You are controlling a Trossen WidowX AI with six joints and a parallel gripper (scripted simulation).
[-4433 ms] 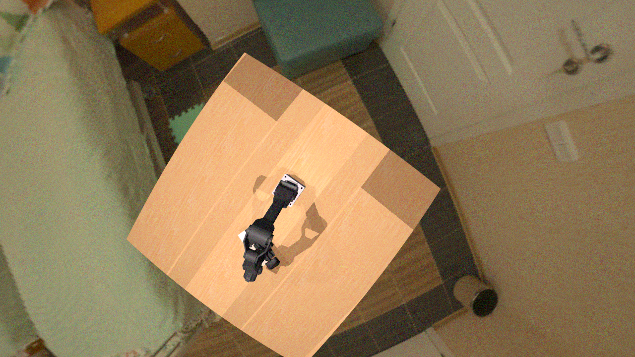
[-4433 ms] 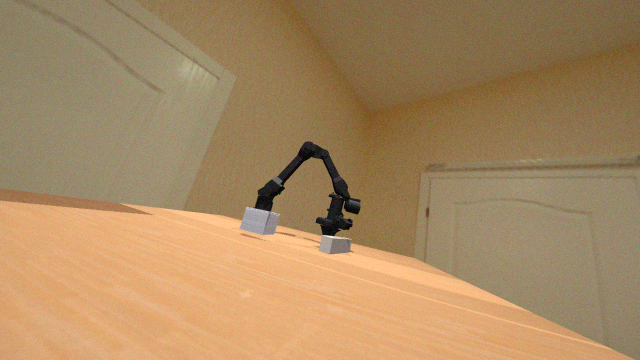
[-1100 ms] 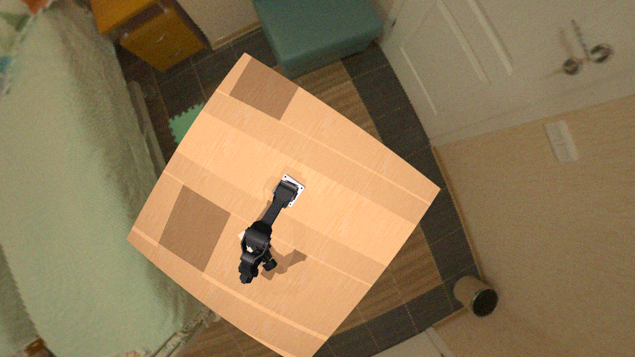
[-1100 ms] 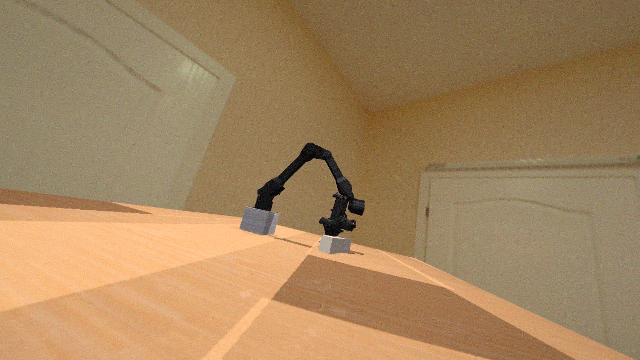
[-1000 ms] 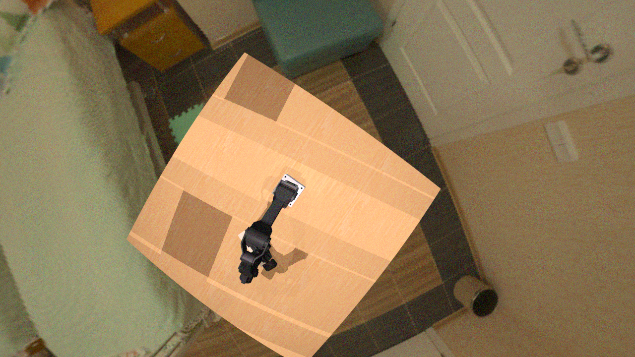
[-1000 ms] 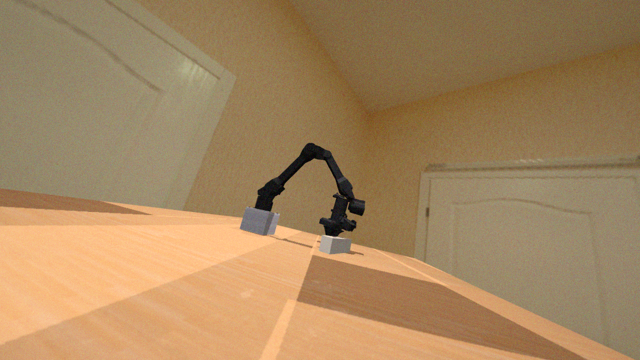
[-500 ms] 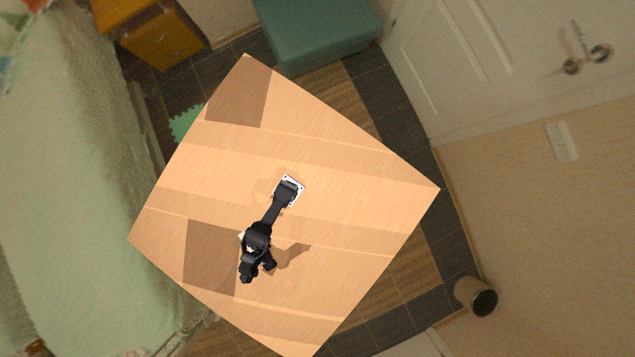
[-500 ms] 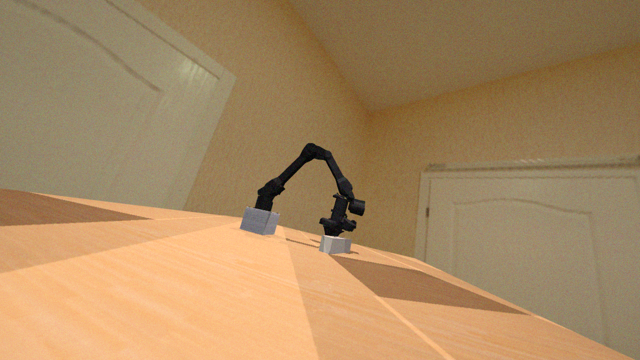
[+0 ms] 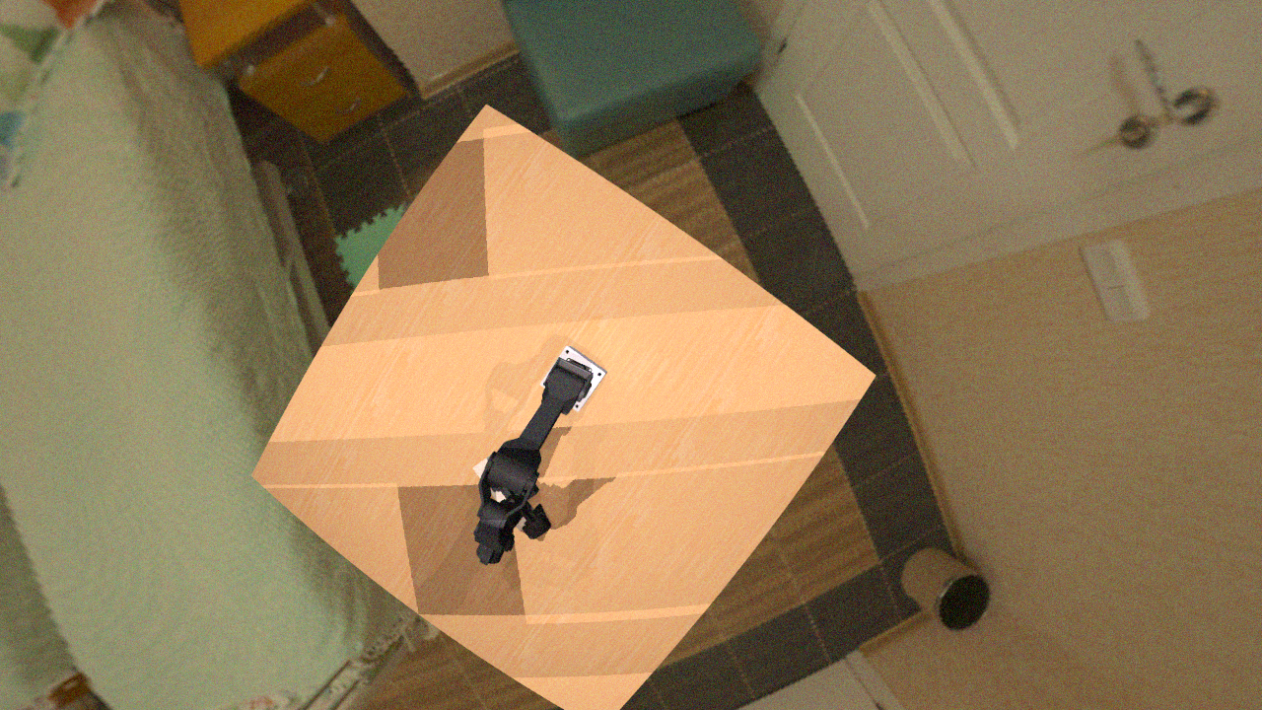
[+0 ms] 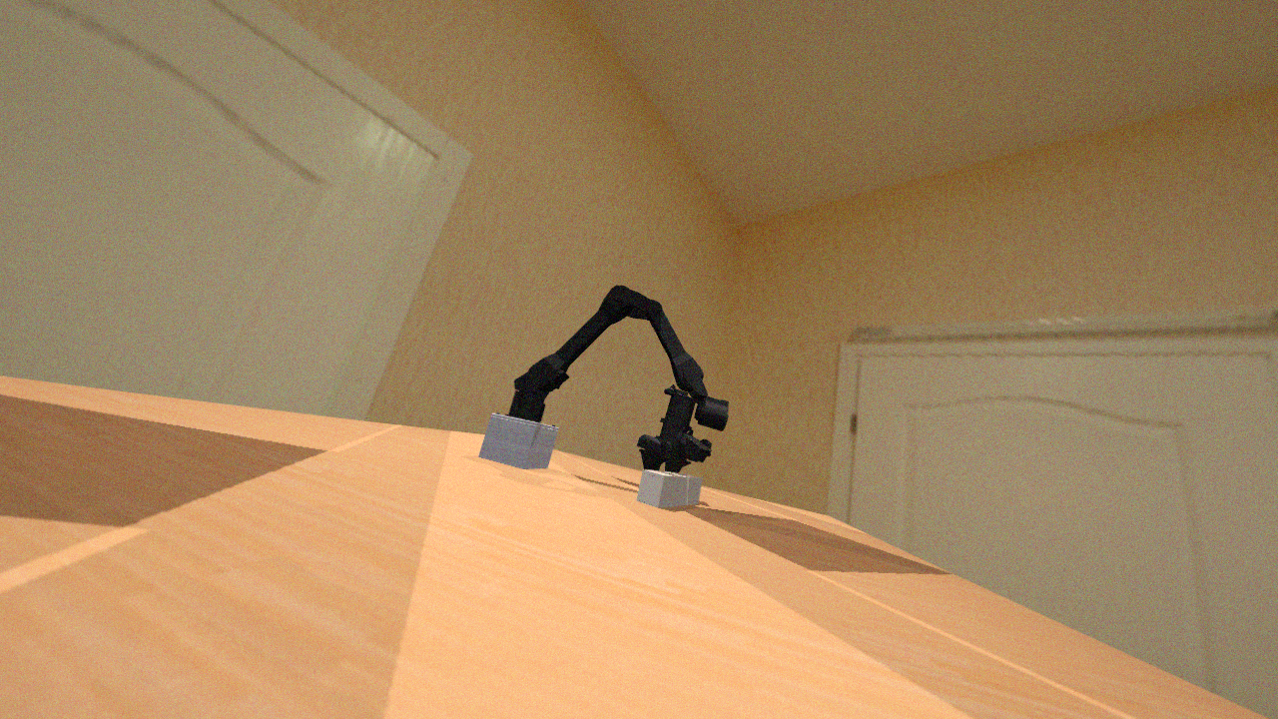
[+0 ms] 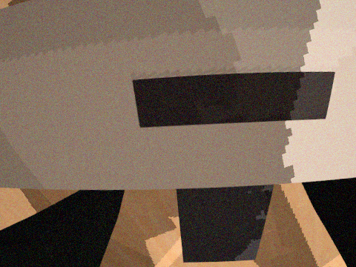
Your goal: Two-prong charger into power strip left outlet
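My gripper tip is 20 mm short of the black two-prong charger, 10 mm to the left of it and 10 mm below it.
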